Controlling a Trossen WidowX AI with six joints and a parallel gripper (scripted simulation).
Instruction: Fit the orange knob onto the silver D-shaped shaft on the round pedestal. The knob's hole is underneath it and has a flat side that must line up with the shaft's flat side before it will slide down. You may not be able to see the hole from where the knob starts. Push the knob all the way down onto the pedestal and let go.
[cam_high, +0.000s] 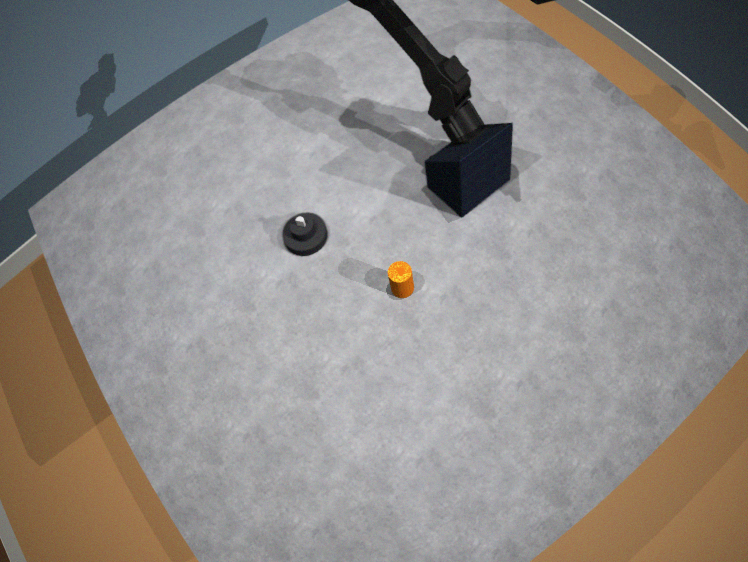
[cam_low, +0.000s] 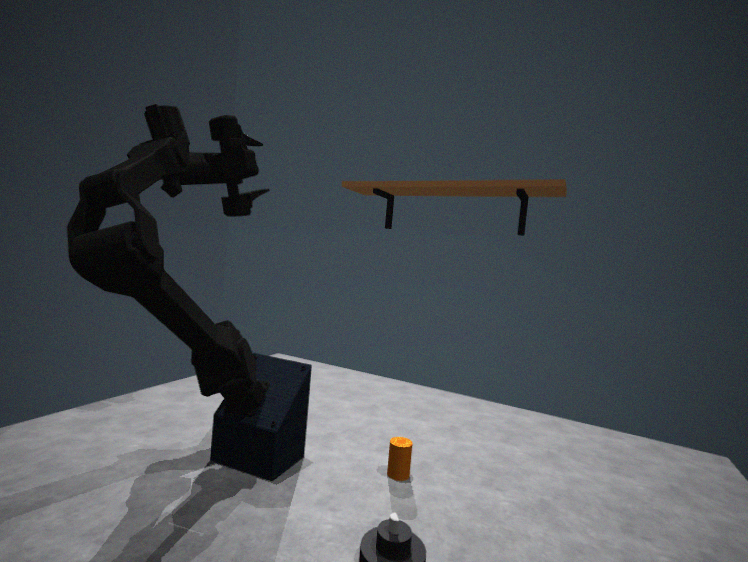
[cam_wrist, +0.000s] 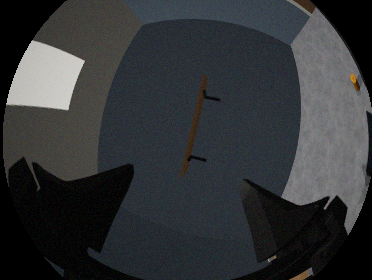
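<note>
Right now my gripper tip is 51 cm above the orange knob, 36 cm short of it and 6 cm to the left of it. From my gripper tip the other things lie so: round pedestal: 53 cm below, 41 cm ahead, 27 cm to the right.
</note>
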